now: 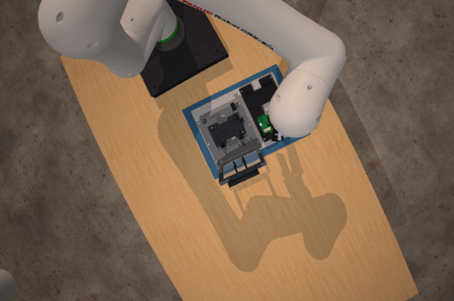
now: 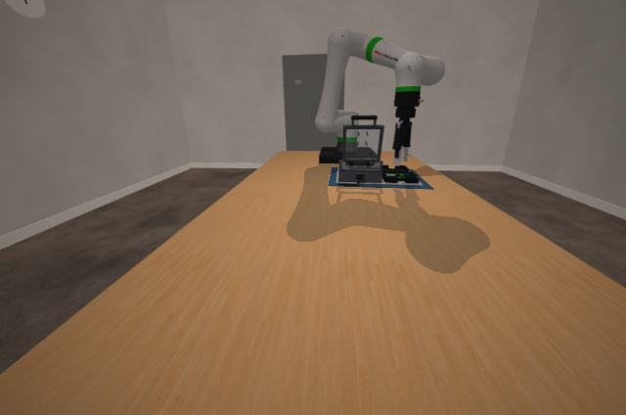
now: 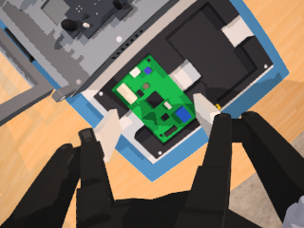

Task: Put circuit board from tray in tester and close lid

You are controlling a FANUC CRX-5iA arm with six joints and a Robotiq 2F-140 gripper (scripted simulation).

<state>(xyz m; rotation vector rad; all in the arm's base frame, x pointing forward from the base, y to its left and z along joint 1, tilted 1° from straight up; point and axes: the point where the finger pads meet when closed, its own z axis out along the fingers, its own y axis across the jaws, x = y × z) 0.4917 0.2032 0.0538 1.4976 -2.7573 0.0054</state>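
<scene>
Now: the green circuit board 80 mm below my hand. From my hand the other things lie so: clear lid 80 mm ahead, 170 mm to the right, 80 mm above; black latch hook 110 mm behind, 110 mm to the right, 10 mm below; tester 10 mm behind, 130 mm to the right, 20 mm above.
</scene>
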